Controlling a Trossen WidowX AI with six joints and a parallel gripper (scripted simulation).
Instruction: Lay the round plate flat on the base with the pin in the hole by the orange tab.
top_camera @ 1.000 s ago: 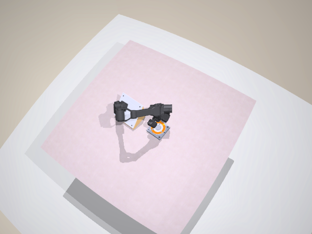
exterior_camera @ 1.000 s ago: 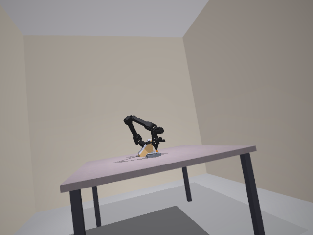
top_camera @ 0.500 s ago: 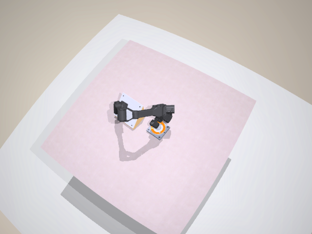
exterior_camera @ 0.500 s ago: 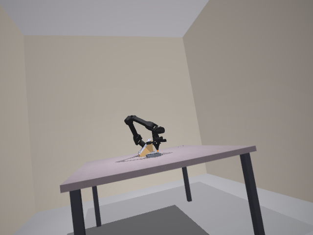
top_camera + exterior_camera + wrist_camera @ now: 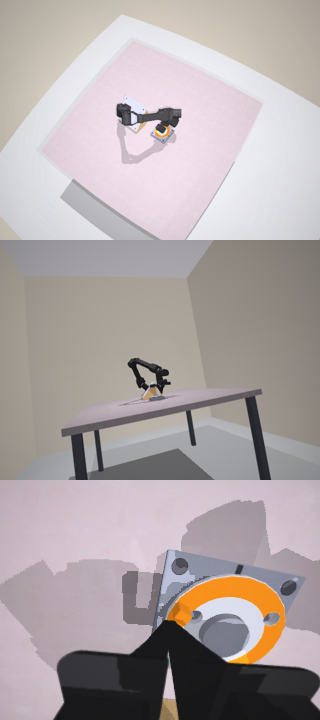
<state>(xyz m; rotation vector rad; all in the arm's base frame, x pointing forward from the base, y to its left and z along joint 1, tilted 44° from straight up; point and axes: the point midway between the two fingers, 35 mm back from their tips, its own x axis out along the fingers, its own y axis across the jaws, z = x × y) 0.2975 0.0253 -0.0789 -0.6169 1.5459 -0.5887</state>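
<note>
Now: gripper tip 3 cm to the left of the round plate and 1 cm above it. Also, from my gripper tip: grey square base (5 cm to the right, 2 cm below, 1 cm behind).
</note>
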